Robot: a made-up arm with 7 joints. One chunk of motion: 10 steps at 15 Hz.
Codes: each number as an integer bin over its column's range. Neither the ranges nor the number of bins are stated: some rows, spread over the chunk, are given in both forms.
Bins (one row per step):
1: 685 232 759 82 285 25 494
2: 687 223 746 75 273 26 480
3: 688 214 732 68 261 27 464
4: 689 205 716 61 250 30 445
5: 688 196 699 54 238 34 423
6: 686 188 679 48 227 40 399
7: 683 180 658 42 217 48 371
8: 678 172 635 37 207 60 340
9: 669 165 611 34 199 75 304
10: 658 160 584 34 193 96 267
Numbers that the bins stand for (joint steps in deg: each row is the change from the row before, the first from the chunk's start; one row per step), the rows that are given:
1: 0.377 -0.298 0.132 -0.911 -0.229 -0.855 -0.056
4: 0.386 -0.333 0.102 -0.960 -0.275 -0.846 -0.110
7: 0.372 -0.366 0.061 -1.003 -0.318 -0.814 -0.191
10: 0.315 -0.392 0.009 -1.022 -0.349 -0.727 -0.306
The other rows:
2: 0.382 -0.310 0.123 -0.927 -0.245 -0.853 -0.071
3: 0.384 -0.322 0.113 -0.943 -0.260 -0.851 -0.089
5: 0.384 -0.345 0.090 -0.976 -0.290 -0.839 -0.134
6: 0.379 -0.355 0.076 -0.989 -0.305 -0.828 -0.161
8: 0.361 -0.376 0.045 -1.015 -0.331 -0.792 -0.226
9: 0.340 -0.385 0.028 -1.022 -0.341 -0.765 -0.265

